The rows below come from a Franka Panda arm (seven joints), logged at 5 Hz.
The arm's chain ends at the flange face. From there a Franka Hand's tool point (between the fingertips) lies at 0.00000 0.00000 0.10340 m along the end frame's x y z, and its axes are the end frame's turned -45 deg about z.
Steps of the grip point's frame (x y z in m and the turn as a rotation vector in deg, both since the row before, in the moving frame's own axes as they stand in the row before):
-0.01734 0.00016 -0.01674 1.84 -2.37 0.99
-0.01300 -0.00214 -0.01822 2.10 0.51 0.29
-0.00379 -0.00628 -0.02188 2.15 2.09 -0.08
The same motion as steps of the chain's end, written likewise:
-0.00677 0.01174 -0.01660 -0.37 -2.98 0.99
-0.00869 0.01101 -0.01815 1.85 -1.12 0.29
-0.00704 0.00365 -0.02174 3.00 -0.04 -0.08

